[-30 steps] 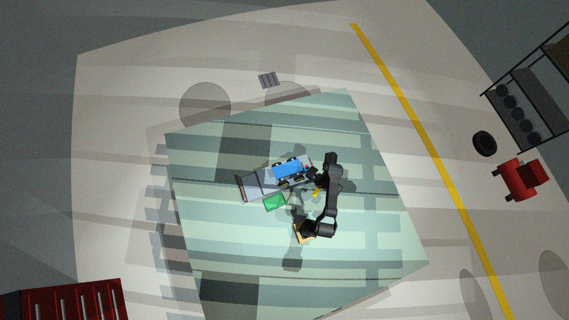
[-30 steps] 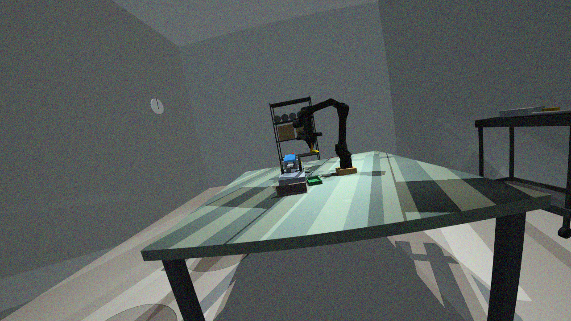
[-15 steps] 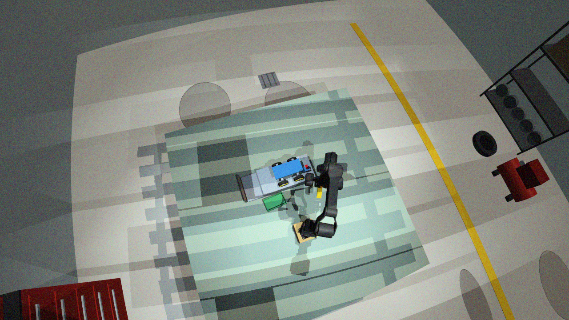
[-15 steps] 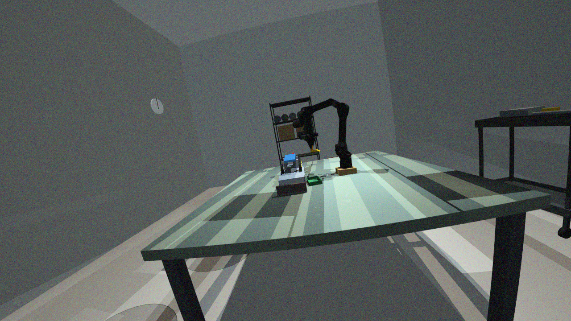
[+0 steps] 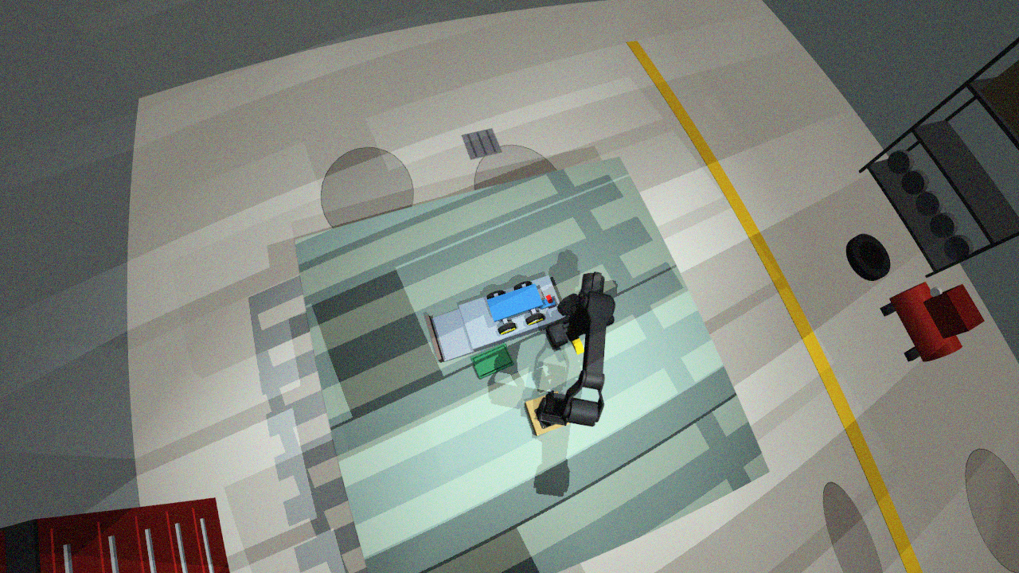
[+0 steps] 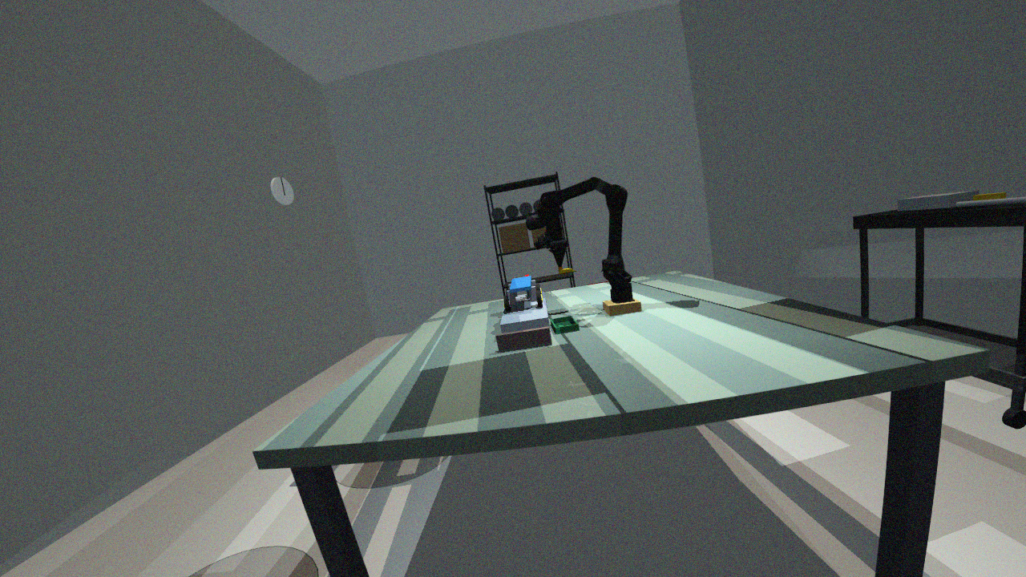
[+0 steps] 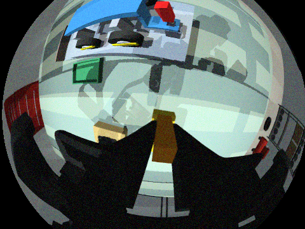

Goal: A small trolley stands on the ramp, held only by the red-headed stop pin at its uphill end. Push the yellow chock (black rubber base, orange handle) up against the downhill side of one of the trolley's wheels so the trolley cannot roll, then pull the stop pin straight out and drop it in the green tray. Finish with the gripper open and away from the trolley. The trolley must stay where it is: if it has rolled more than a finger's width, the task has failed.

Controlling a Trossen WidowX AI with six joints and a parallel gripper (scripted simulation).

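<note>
The yellow chock lies 2 cm behind my gripper tip and 1 cm below it. From my gripper tip the other things lie so: blue trolley 16 cm ahead, 11 cm to the left, 6 cm below; then red-headed stop pin 13 cm ahead, 1 cm to the left, 5 cm below; then grey ramp 16 cm ahead, 12 cm to the left, 13 cm below.
</note>
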